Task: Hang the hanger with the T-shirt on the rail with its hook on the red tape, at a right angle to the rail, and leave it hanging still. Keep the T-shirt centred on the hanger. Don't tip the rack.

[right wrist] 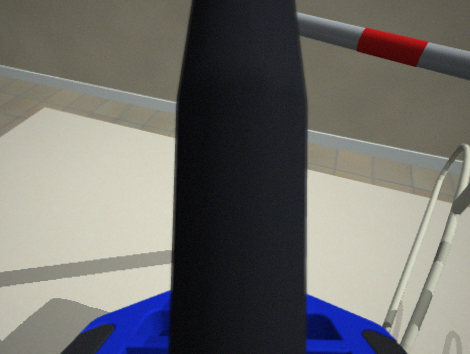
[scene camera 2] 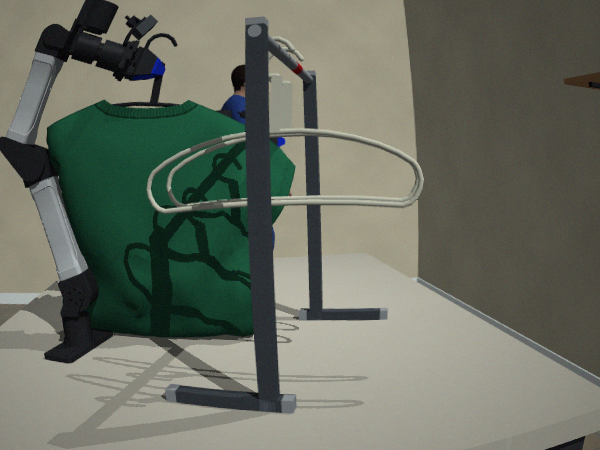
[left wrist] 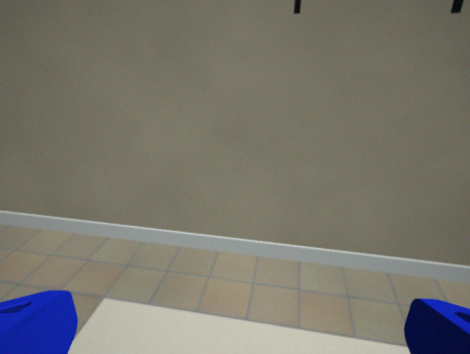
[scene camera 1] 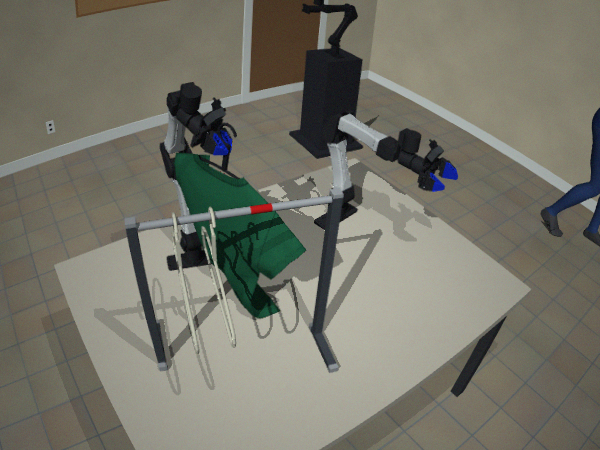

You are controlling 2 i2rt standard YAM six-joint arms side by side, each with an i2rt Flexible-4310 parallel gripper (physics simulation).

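My right gripper is shut on the neck of the black hanger, whose curved hook rises above the fingers. The green T-shirt hangs from it behind the rail in scene camera 1; its collar surrounds the hanger's neck. Most of the hanger is hidden inside the shirt. The red tape is on the grey rail, apart from the hook. My left gripper is open and empty, off to the side.
Two cream hangers hang on the rail beside the tape. The rack's dark posts stand upright on the table. A dark pedestal with another arm stands behind; a person is at the right.
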